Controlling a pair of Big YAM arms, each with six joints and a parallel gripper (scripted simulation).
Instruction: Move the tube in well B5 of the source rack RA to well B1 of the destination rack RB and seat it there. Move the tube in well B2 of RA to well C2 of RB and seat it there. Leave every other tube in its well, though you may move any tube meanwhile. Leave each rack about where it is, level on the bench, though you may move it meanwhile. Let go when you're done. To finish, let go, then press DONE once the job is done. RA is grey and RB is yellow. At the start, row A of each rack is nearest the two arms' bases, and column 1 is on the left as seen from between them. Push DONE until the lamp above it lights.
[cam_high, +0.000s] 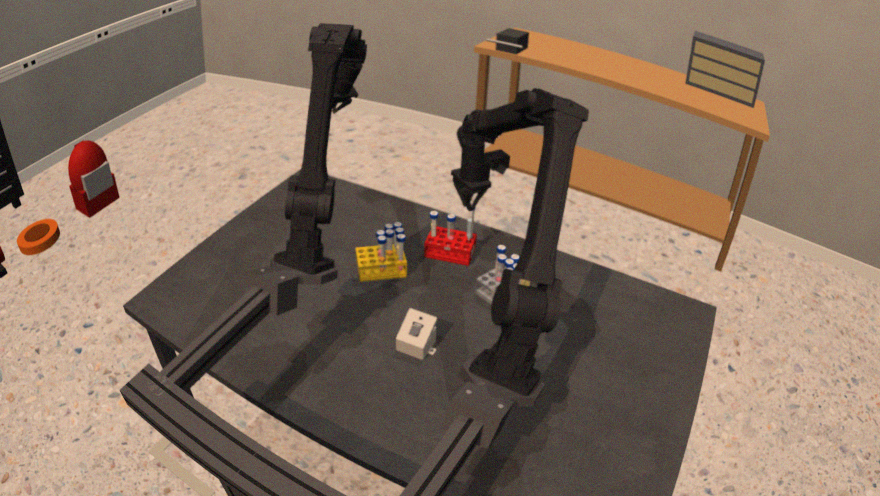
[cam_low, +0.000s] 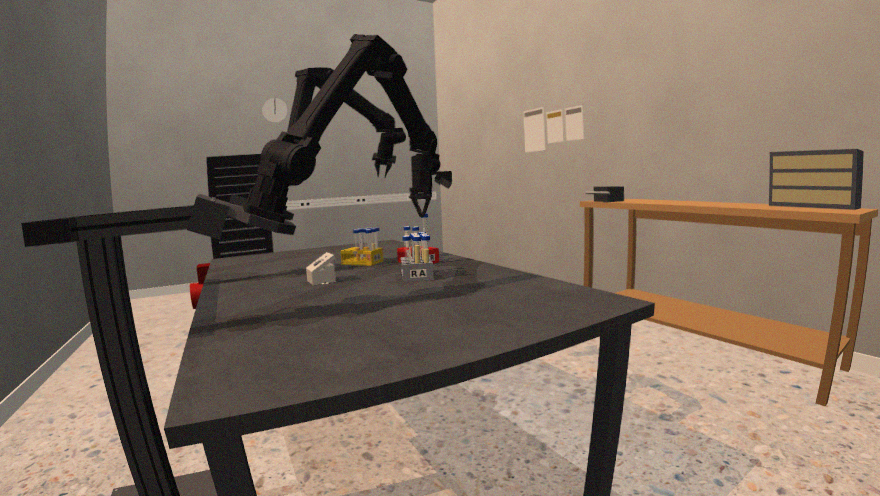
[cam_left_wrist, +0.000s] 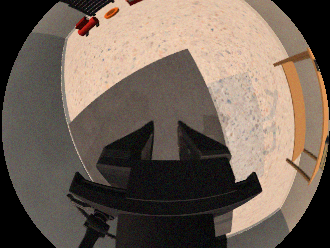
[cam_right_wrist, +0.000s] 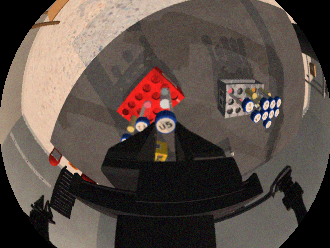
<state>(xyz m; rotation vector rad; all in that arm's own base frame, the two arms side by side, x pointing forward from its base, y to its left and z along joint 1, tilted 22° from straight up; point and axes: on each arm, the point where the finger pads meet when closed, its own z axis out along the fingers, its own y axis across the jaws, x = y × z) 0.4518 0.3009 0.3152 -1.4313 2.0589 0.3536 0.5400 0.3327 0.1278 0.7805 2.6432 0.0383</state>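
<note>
The red rack lies 10 mm behind my right hand, 40 mm to the left of it and 140 mm below it.
</note>
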